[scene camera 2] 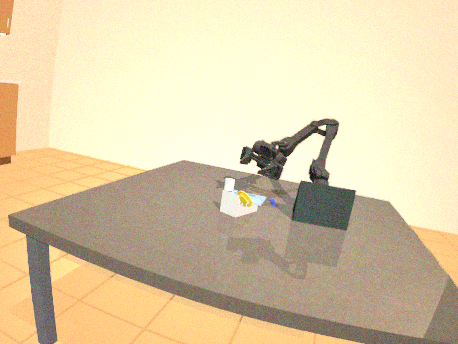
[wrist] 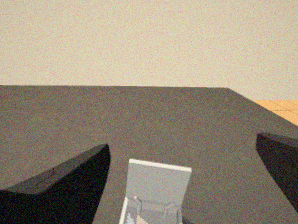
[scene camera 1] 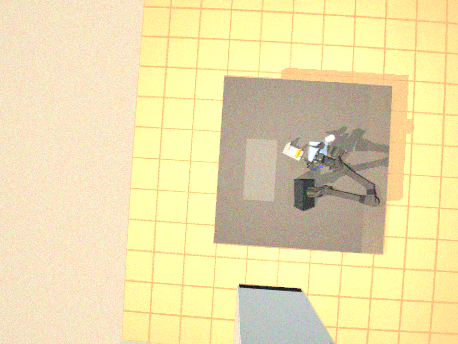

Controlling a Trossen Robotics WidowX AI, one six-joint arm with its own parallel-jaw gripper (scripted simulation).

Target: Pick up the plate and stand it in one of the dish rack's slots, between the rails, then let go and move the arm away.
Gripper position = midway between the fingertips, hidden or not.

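You'd see my gripper (scene camera 2: 248, 167) open and holding nothing. The wrist view shows my gripper (wrist: 181, 146) too.
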